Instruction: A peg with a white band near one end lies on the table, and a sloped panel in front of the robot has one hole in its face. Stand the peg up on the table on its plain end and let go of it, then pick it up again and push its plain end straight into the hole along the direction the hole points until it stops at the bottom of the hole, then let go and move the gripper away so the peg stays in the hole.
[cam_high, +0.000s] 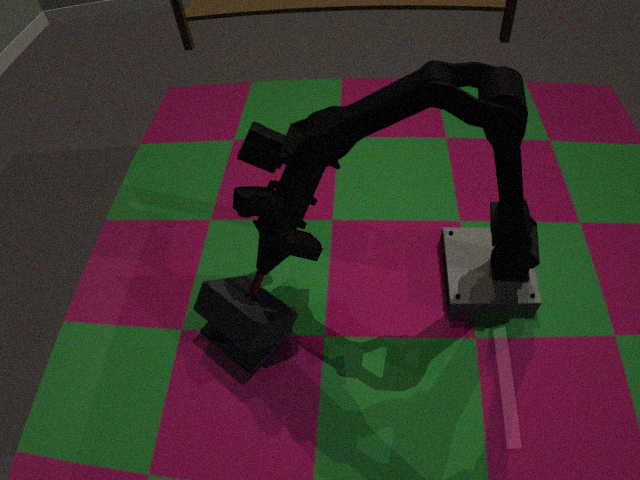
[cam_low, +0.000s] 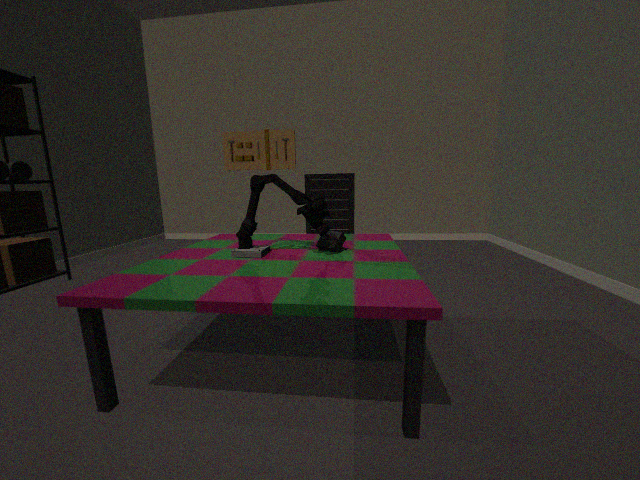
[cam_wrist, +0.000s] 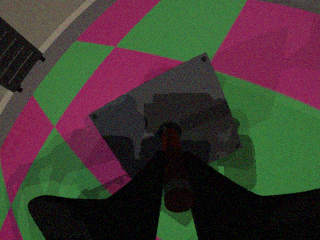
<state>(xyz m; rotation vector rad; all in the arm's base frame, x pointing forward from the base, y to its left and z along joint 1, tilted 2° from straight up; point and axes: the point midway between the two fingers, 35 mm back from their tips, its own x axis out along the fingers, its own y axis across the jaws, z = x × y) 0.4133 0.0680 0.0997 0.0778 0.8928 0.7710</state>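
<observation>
The sloped panel lies 30 mm ahead of my gripper tip, 50 mm to the left of it and 60 mm below it. Also, from my gripper tip: red peg 10 mm behind, 10 mm to the right, 10 mm above.
</observation>
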